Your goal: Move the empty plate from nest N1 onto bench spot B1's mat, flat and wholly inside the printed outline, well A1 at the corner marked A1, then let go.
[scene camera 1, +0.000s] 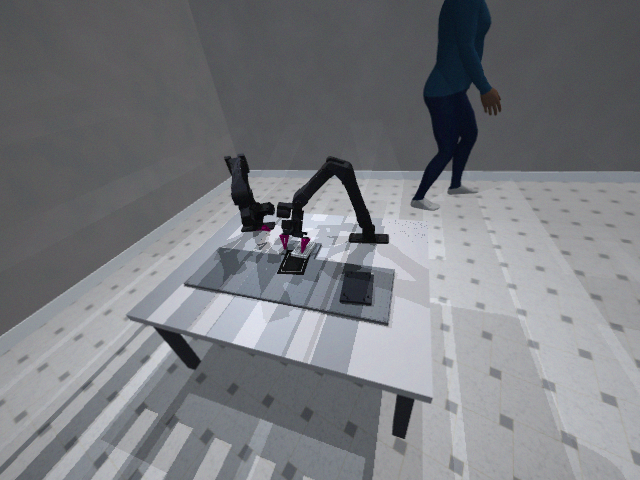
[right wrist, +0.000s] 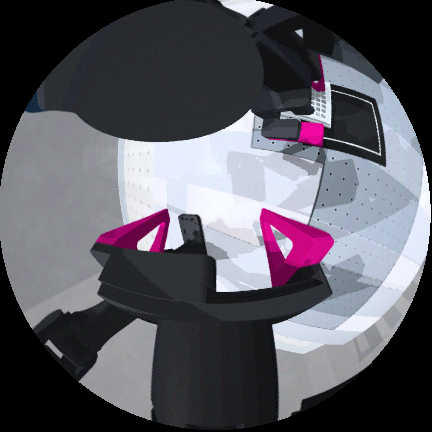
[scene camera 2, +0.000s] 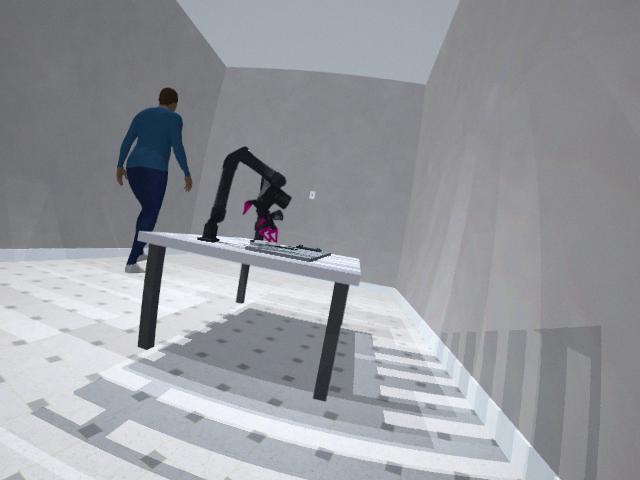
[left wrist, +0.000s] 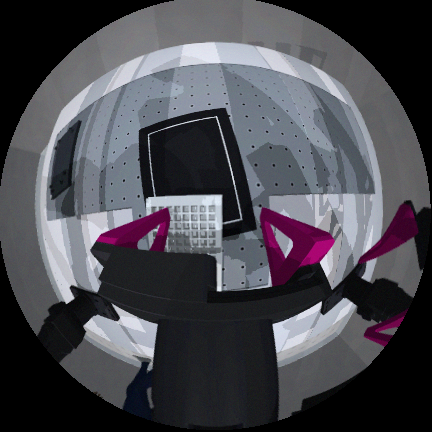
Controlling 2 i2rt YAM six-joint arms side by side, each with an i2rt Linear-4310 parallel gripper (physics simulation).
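Places are measured from the left arm's base along level axes (x ahead, y left, z up), in centimetres.
Pixels of known places: left gripper, fingertip midpoint: (scene camera 1: 293, 251) (right wrist: 320, 115) (scene camera 2: 273, 242) (left wrist: 214, 212); right gripper, fingertip midpoint: (scene camera 1: 271, 222) (right wrist: 214, 213) (scene camera 2: 249, 220) (left wrist: 365, 299); left arm's base, link origin: (scene camera 1: 368, 238) (left wrist: 90, 301); right arm's base, link origin: (right wrist: 196, 248) (scene camera 2: 208, 240) (left wrist: 346, 283).
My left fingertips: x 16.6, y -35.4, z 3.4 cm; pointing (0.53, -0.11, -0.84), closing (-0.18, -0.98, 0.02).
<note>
Ahead of a thing's pixels: the offset from my left fingertips to its middle. Level surfaces: height alone.
The white plate {dx -3.9, dy +4.2, dz -1.2 cm} (scene camera 1: 303, 251) (left wrist: 192, 220) (right wrist: 322, 104), with a grid of square wells, overlaps the near-left corner of the black mat {dz -1.9 cm} (scene camera 1: 283, 270) (left wrist: 233, 150) (right wrist: 381, 150) in the left wrist view. It reaches beyond the printed outline; its lower part is hidden by the gripper. Its height, its tilt and well A1 cannot be told. My left gripper (scene camera 1: 294, 249) (left wrist: 214, 212) is open low at the plate: one finger overlaps the plate's left side, the other is apart from its right edge. My right gripper (right wrist: 214, 213) is open and empty, away to the left in scene camera 1.
A grey perforated board {dz -2.1 cm} (scene camera 1: 248, 286) (left wrist: 300, 135) lies on the white table {dz -3.4 cm} (scene camera 1: 395, 356) under the mat. A dark rectangular fixture {dx +18.7, dy +32.9, dz -1.0 cm} (scene camera 1: 356, 287) (left wrist: 65, 160) sits at its other end. The right arm is close beside the left gripper. A person (scene camera 1: 454, 93) (scene camera 2: 152, 149) is behind the table.
</note>
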